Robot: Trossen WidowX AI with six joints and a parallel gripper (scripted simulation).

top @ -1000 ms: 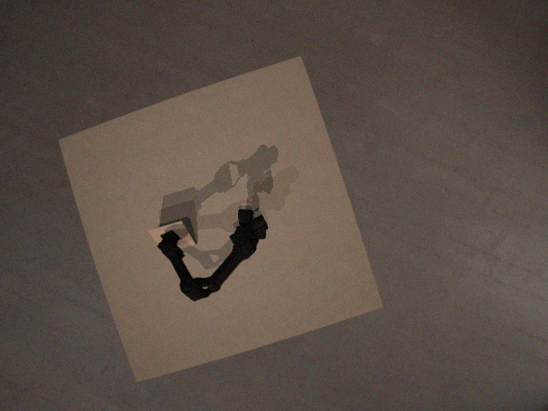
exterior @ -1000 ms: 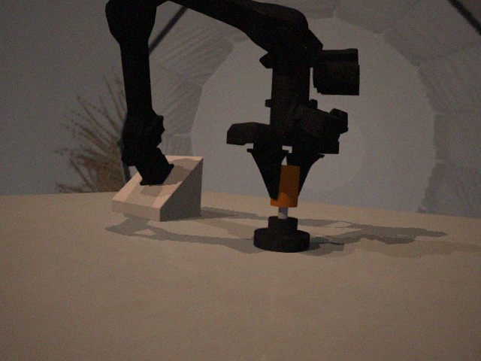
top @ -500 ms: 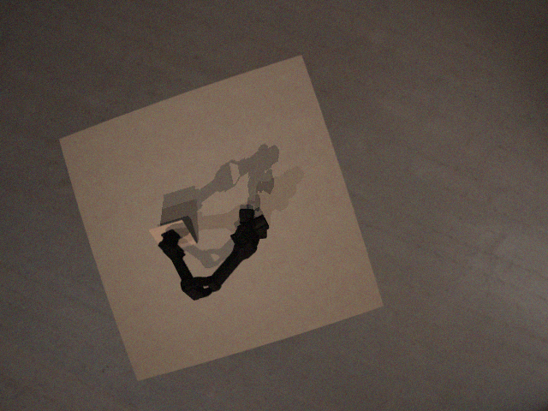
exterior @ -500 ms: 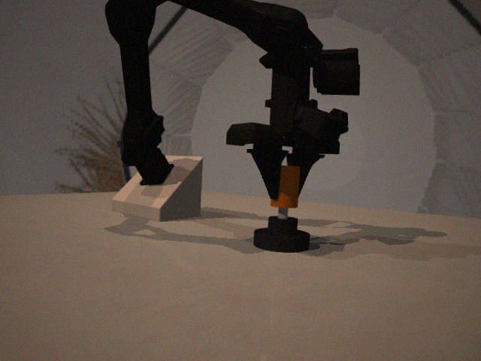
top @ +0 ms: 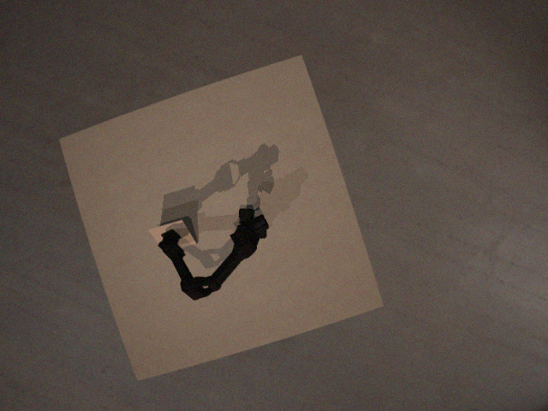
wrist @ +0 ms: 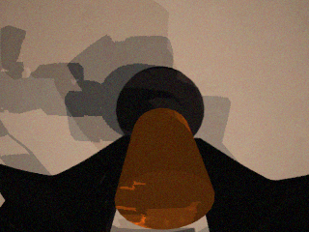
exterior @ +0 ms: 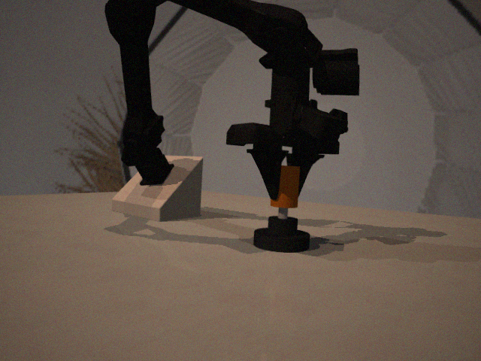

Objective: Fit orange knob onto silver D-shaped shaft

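The orange knob is 30 mm above my gripper tip. The rest, counted from my gripper tip: black round pedestal: 40 mm below.
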